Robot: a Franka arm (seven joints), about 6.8 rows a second.
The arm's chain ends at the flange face. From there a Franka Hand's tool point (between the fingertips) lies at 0.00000 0.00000 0.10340 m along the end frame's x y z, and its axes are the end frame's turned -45 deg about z.
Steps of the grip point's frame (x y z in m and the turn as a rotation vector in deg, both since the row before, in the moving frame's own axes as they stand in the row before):
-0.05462, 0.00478, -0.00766, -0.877, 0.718, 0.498
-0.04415, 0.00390, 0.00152, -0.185, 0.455, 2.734
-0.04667, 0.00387, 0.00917, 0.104, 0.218, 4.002
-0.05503, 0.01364, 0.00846, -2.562, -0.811, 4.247
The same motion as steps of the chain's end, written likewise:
-0.03728, 0.04179, -0.00764, -0.112, 1.128, 0.498
-0.02929, 0.03430, 0.00152, 0.191, 0.453, 2.734
-0.03042, 0.03614, 0.00917, 0.228, 0.081, 4.002
-0.03134, 0.04418, 0.00857, -2.385, 1.238, 4.247

